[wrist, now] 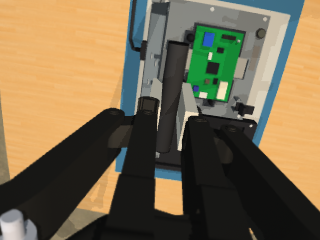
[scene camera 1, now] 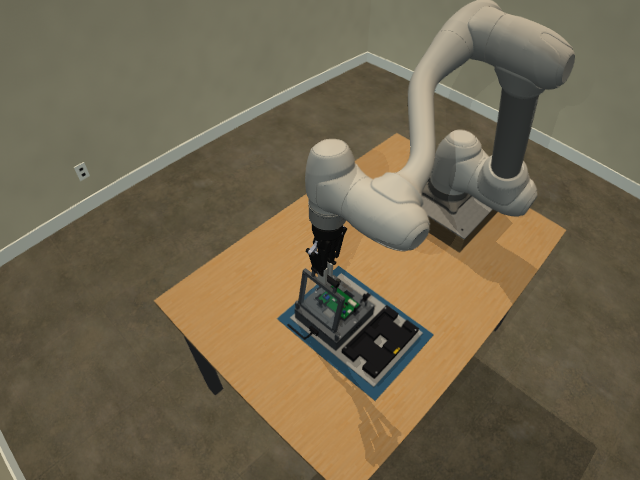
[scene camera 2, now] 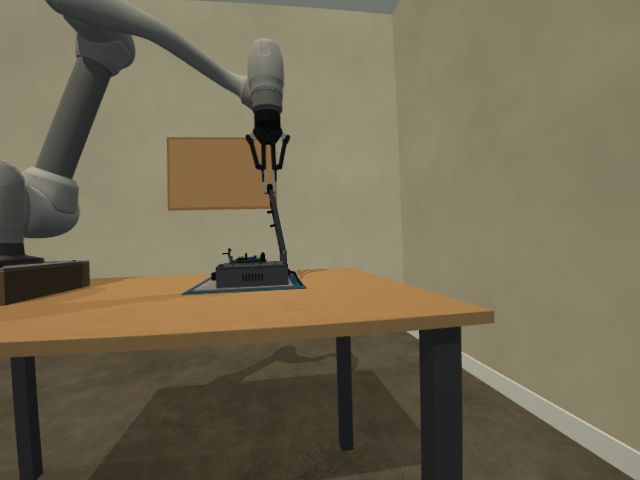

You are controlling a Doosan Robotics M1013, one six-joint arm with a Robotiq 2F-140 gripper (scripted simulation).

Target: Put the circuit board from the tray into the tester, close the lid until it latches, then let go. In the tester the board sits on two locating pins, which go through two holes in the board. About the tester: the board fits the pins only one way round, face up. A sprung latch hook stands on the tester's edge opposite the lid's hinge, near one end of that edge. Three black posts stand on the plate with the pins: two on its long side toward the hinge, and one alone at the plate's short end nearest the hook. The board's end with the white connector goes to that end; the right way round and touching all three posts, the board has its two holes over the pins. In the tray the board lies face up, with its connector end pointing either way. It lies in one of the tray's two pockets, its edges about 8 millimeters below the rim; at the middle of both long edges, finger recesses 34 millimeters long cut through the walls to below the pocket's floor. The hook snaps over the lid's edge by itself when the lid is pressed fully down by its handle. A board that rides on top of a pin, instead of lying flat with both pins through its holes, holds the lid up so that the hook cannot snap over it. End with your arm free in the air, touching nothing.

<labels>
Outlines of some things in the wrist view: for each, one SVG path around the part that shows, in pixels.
The gripper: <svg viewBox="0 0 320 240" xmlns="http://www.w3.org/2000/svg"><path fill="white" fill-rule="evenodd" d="M0 185L0 240L50 240L121 153L121 149L127 148L109 213L94 220L65 240L253 240L250 229L257 240L320 240L320 210L238 127L231 124L223 124L220 130L210 128L209 121L203 117L201 108L196 106L190 83L183 82L176 116L177 148L181 151L179 164L181 163L182 215L174 215L155 209L156 140L163 80L153 78L150 96L138 98L136 115L125 116L125 112L117 108L103 110L10 181Z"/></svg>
A green circuit board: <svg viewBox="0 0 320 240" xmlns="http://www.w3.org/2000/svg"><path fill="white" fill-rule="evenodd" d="M197 26L187 83L191 83L194 97L227 102L244 34Z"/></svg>
</labels>
